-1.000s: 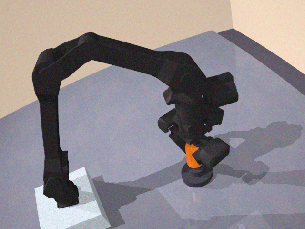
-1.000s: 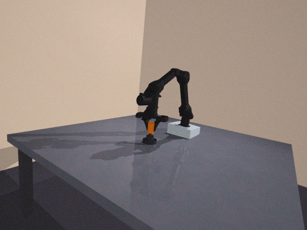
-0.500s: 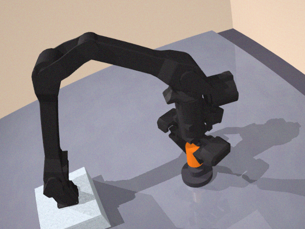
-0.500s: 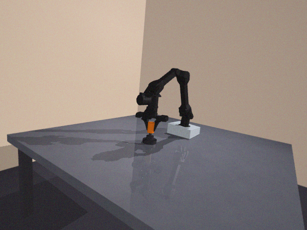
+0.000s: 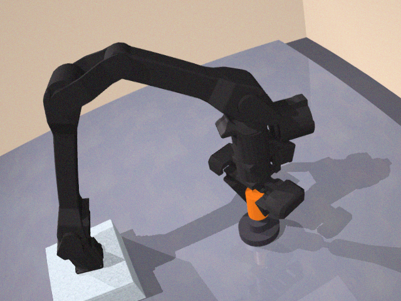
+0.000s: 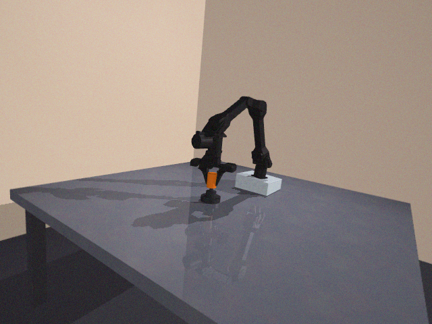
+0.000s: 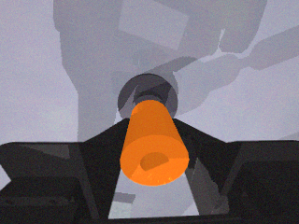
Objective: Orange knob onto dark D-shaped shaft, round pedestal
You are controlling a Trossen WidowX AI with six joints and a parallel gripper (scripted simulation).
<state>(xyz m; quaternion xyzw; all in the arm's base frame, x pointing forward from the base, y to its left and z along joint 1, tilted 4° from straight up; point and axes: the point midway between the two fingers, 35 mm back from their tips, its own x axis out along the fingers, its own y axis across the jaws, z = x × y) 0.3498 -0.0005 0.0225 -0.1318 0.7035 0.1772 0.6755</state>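
My gripper tip is 40 mm above the round dark pedestal. The rest, counted from my gripper tip: orange knob: 20 mm above.
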